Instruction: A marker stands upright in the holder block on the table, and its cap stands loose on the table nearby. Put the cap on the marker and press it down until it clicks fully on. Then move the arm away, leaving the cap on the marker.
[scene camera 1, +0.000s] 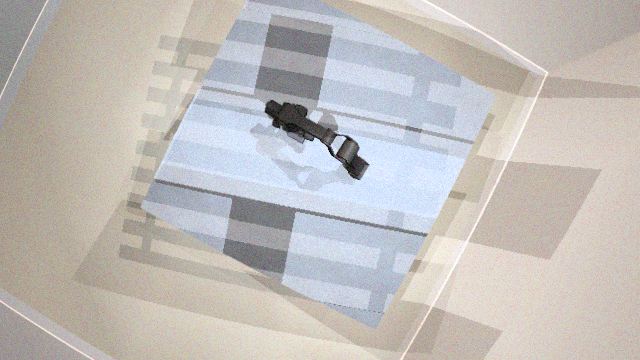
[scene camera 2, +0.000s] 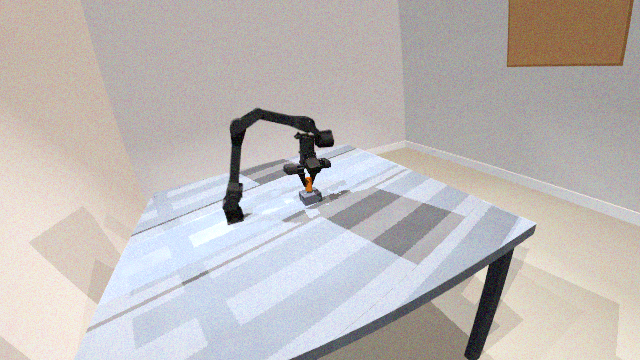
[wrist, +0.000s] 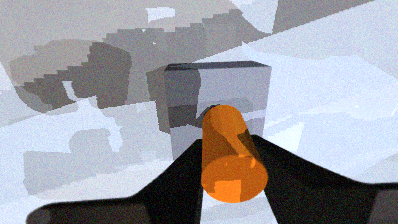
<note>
In view: the gripper (scene camera 2: 308, 185) and an orange cap (wrist: 232, 171).
The gripper shows as well in the wrist view (wrist: 226, 143).
</note>
